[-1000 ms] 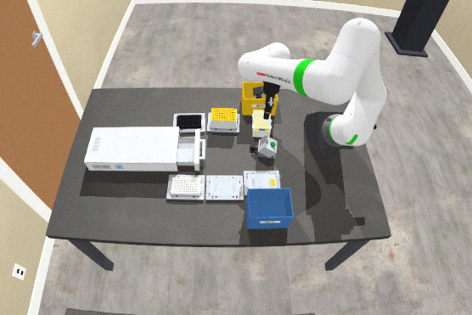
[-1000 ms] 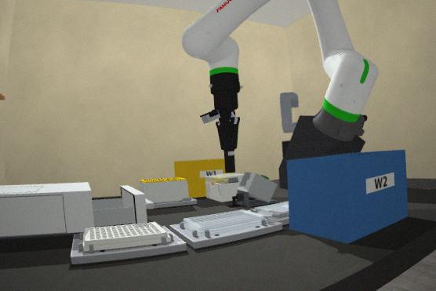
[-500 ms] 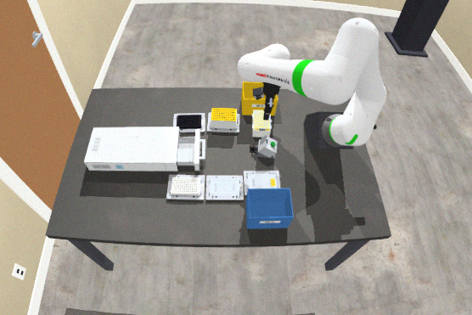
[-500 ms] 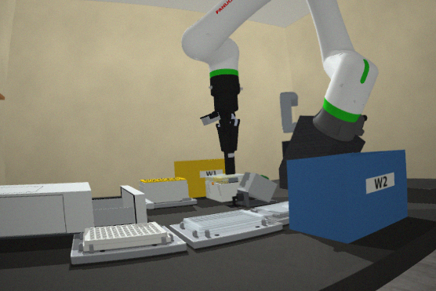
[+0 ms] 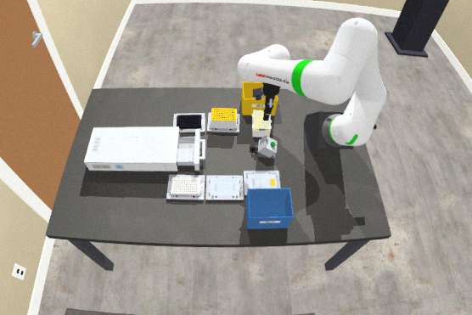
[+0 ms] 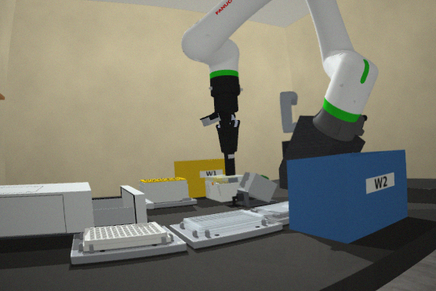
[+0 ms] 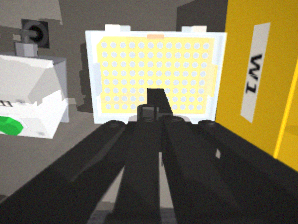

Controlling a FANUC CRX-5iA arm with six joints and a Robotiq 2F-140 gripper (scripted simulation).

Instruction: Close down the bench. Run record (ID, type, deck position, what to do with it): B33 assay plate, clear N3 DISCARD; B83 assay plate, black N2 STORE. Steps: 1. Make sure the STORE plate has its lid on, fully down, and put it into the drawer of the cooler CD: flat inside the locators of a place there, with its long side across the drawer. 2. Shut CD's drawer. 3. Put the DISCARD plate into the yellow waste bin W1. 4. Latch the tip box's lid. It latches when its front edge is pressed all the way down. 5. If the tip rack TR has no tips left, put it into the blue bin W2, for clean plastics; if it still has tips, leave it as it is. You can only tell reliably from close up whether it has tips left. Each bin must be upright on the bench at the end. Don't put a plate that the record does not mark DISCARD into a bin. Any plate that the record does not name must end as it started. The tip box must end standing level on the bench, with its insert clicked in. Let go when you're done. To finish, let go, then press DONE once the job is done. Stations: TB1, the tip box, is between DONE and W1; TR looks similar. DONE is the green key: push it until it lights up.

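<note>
My hand is 2 cm short of the clear tip box lid and 5 cm above it. Round my hand: DONE key block: 15 cm to the left, 5 cm below; then yellow tip box insert: 2 cm ahead, 5 cm below; then tip box TB1: 2 cm ahead, 6 cm below.
</note>
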